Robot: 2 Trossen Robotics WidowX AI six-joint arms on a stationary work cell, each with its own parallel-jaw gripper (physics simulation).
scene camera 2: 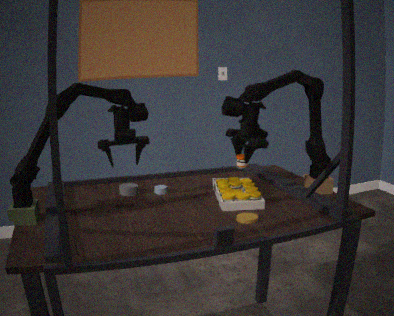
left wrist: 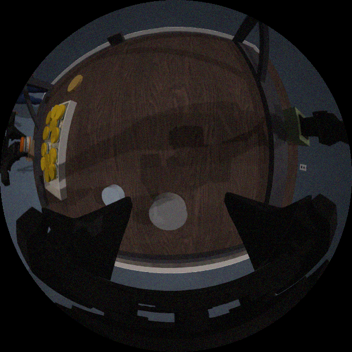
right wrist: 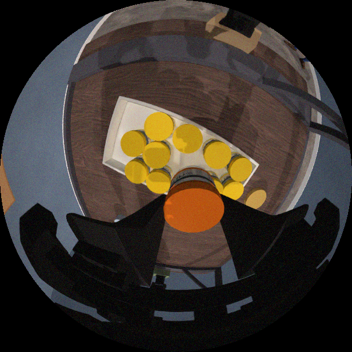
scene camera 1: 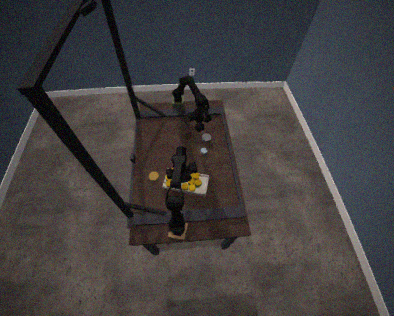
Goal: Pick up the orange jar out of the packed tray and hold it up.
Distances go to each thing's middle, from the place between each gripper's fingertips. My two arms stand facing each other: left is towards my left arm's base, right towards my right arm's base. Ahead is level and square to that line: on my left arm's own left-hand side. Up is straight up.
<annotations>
The grey disc (left wrist: 168,211) lies 110 mm below my left hand, 70 mm ahead of it and 20 mm to the right of it. Also, from my left hand: white tray (right wrist: 134,115) 400 mm to the right, 140 mm below, 90 mm behind; then orange jar (right wrist: 193,203) 410 mm to the right, 120 mm behind, 10 mm above.
My right gripper is now right at the orange jar. From my right hand the other things lie so: white tray: 20 mm ahead, 10 mm to the left, 150 mm below; grey disc: 190 mm ahead, 390 mm to the left, 130 mm below.
</annotations>
